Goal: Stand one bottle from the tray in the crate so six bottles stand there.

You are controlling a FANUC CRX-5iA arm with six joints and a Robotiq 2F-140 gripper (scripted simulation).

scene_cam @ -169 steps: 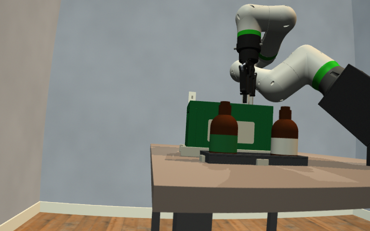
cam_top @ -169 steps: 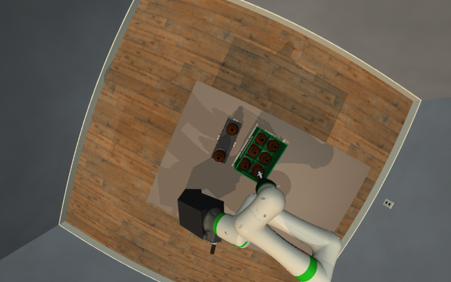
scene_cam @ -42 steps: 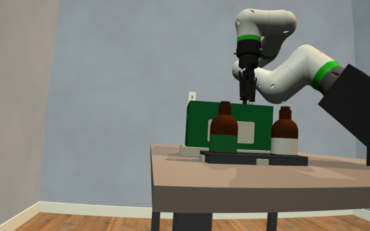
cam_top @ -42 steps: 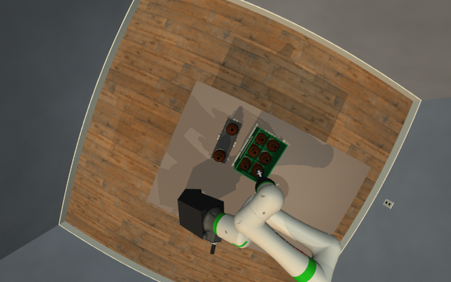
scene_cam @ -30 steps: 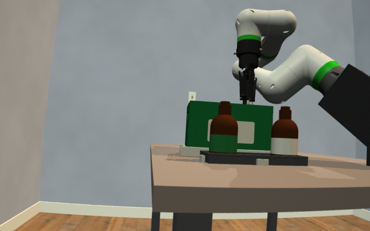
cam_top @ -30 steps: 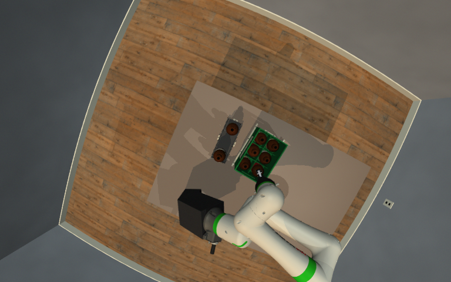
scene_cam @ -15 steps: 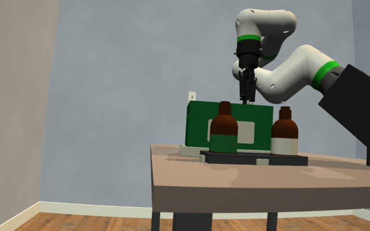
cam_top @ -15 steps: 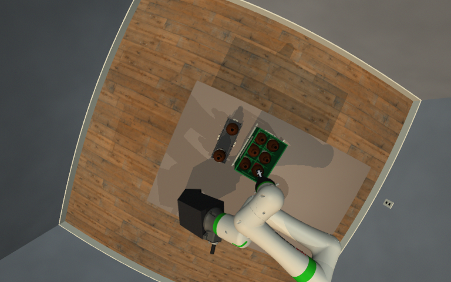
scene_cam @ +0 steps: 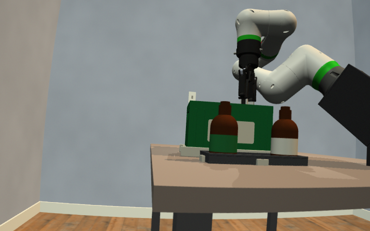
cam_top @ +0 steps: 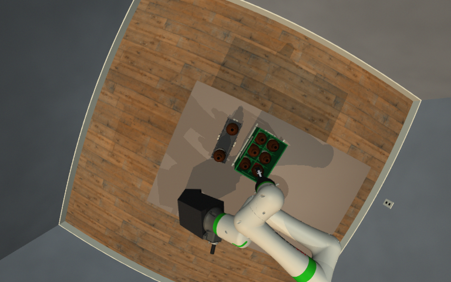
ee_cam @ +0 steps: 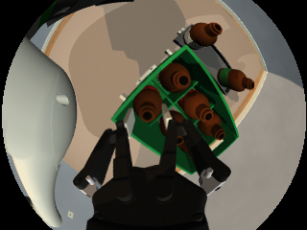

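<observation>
The crate lies 100 mm ahead of my hand, 90 mm below it and 10 mm to the left of it. The rest, counted from my hand: dark tray 220 mm to the left, 160 mm below, 130 mm ahead.
</observation>
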